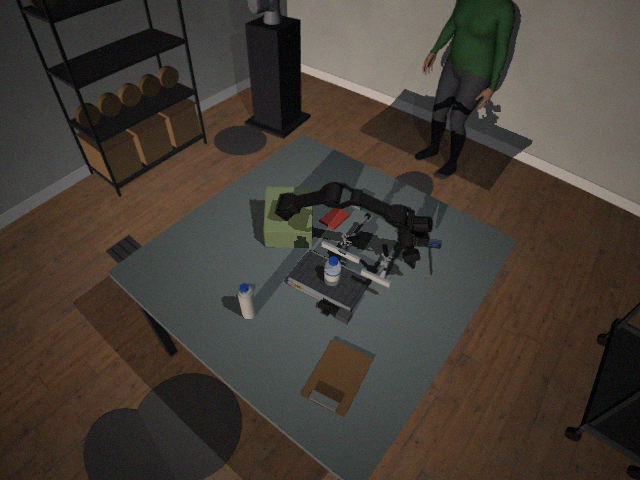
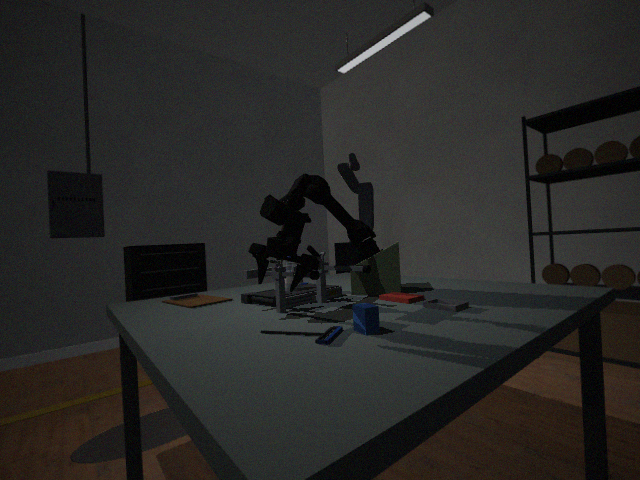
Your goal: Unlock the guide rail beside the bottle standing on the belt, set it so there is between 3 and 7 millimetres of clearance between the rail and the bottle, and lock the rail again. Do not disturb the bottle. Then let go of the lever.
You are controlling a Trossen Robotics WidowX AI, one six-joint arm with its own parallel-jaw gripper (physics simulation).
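Pixels of known places: gripper, between the fingertips: (image 1: 411, 261) (image 2: 275, 287); arm's base, origin of its link: (image 1: 285, 211) (image 2: 373, 255).
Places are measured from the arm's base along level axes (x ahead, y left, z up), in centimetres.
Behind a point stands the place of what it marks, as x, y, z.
Observation:
A clear bottle with a blue cap (image 1: 332, 271) {32.4, -15.7, -1.4} stands upright on the dark belt (image 1: 307, 269) {20.2, -14.1, -10.4} (image 2: 258, 298) {44.3, -16.4, -11.7}. The white guide rail (image 1: 341, 252) {30.5, -5.6, -1.7} runs beside it, on the robot's side, and shows as two lengths; the gap to the bottle is too small to read. Two clamps on posts carry the rail, a left clamp (image 1: 345, 240) {29.9, -1.8, 1.4} and a right clamp (image 1: 384, 262) {47.2, -1.9, -0.6}. A dark lever with a round knob (image 1: 367, 217) (image 2: 364, 268) {30.8, 18.7, -2.1} points away from the left clamp. My gripper (image 1: 390, 262) (image 2: 278, 285) {55.3, 8.0, -5.1} is open and empty, fingers spread around the right clamp; its lever is hard to make out.
A green block (image 1: 281, 232) {3.0, -7.4, -4.5} (image 2: 390, 266) {6.3, 11.7, -3.8} stands by the arm's base, near a red item (image 1: 334, 218) {13.7, 18.7, -12.4} (image 2: 401, 297) {16.9, 22.0, -12.4}. A white bottle (image 1: 246, 302) {13.4, -43.6, -2.3} stands left of the belt. A clipboard (image 1: 343, 367) {52.9, -41.8, -13.3} (image 2: 201, 300) {52.6, -42.1, -13.3}, blue block (image 2: 366, 318) {51.6, 34.5, -10.4} and blue-headed tool (image 1: 434, 243) {58.7, 30.2, -13.2} (image 2: 329, 335) {58.3, 29.9, -13.1} are on the table.

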